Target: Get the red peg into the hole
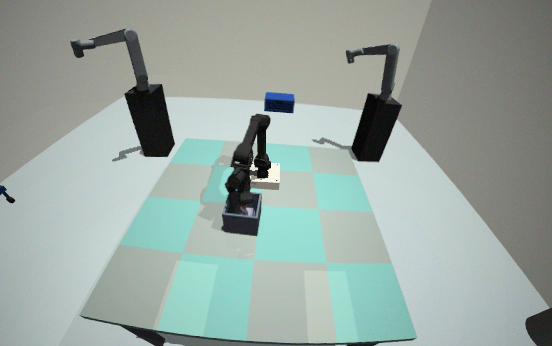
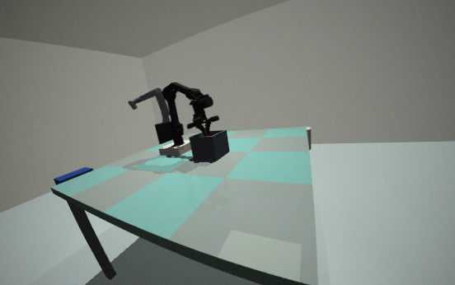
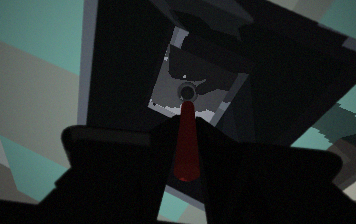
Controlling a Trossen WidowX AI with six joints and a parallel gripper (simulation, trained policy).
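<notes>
Right now my gripper tip is 1 cm below the red peg.
</notes>
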